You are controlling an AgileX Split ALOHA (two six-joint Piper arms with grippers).
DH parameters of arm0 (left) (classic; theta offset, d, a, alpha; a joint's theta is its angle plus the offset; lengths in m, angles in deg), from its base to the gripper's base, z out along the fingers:
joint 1: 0 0.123 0 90
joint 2: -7.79 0 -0.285 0
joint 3: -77.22 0 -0.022 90
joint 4: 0 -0.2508 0 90
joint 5: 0 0 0.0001 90
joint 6: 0 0.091 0 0
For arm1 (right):
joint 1: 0 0.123 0 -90
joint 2: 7.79 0 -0.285 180
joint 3: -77.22 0 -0.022 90
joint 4: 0 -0.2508 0 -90
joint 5: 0 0 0.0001 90
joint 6: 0 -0.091 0 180
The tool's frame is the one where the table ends.
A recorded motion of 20 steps. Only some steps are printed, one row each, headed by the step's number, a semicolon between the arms.
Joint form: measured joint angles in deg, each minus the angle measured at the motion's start. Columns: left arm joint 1, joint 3, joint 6, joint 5, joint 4, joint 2; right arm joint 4, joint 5, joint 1, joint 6, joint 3, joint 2.
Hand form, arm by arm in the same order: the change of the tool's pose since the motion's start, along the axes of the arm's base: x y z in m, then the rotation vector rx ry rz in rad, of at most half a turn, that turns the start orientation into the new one. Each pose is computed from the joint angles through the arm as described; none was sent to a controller.
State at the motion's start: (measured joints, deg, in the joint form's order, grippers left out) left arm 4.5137 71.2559 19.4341 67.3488 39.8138 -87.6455; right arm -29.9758 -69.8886 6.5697 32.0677 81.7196 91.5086
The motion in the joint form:
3: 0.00 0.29 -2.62 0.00 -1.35 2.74; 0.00 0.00 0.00 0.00 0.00 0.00
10: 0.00 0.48 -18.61 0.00 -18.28 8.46; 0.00 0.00 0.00 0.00 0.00 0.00
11: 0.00 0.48 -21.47 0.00 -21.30 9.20; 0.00 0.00 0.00 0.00 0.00 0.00
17: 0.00 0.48 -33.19 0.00 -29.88 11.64; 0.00 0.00 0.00 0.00 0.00 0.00
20: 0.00 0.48 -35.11 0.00 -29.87 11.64; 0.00 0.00 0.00 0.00 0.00 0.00
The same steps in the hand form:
3: -0.0091 0.0008 0.0142 0.0135 -0.0253 0.0312; 0.0000 0.0000 0.0000 0.0000 0.0000 0.0000
10: -0.0324 0.0205 0.0307 0.2205 0.0158 0.2328; 0.0000 0.0000 0.0000 0.0000 0.0000 0.0000
11: -0.0356 0.0244 0.0326 0.2556 0.0220 0.2745; 0.0000 0.0000 0.0000 0.0000 0.0000 0.0000
17: -0.0460 0.0358 0.0406 0.3267 0.0451 0.4560; 0.0000 0.0000 0.0000 0.0000 0.0000 0.0000
20: -0.0460 0.0358 0.0406 0.3137 0.0574 0.4848; 0.0000 0.0000 0.0000 0.0000 0.0000 0.0000

